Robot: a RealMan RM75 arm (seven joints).
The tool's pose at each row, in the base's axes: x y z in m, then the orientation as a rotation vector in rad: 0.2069, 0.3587, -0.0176, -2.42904, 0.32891, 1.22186; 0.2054, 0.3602, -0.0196, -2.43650, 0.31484, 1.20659; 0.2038, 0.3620, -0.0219, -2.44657, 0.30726, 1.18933; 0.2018, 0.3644, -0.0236, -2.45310, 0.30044, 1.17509; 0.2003, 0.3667, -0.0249, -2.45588, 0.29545, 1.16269; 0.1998, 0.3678, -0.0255, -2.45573, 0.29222, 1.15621; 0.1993, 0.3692, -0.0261, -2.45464, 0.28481, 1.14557; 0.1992, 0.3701, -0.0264, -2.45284, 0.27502, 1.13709; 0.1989, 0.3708, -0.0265, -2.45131, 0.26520, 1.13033; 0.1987, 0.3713, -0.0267, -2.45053, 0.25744, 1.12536; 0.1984, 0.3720, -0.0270, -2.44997, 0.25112, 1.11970; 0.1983, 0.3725, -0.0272, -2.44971, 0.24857, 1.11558; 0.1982, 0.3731, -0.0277, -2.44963, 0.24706, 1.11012
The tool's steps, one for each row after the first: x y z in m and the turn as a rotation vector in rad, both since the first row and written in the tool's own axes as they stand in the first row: 0.0007, -0.0003, 0.0028, -0.00282, 0.00963, -0.01225; 0.0015, -0.0007, 0.0060, -0.00561, 0.02249, -0.02007; 0.0017, -0.0017, 0.0094, -0.00667, 0.03231, -0.02731; 0.0018, -0.0028, 0.0122, -0.00505, 0.03988, -0.03374; 0.0019, -0.0035, 0.0134, -0.00305, 0.04311, -0.03793; 0.0021, -0.0044, 0.0147, 0.00041, 0.04777, -0.04644; 0.0022, -0.0051, 0.0154, 0.00299, 0.05055, -0.05606; 0.0021, -0.0056, 0.0159, 0.00460, 0.05243, -0.06510; 0.0021, -0.0059, 0.0164, 0.00535, 0.05387, -0.07201; 0.0022, -0.0063, 0.0171, 0.00651, 0.05603, -0.07812; 0.0023, -0.0067, 0.0175, 0.00773, 0.05798, -0.08116; 0.0026, -0.0071, 0.0181, 0.00958, 0.06095, -0.08387
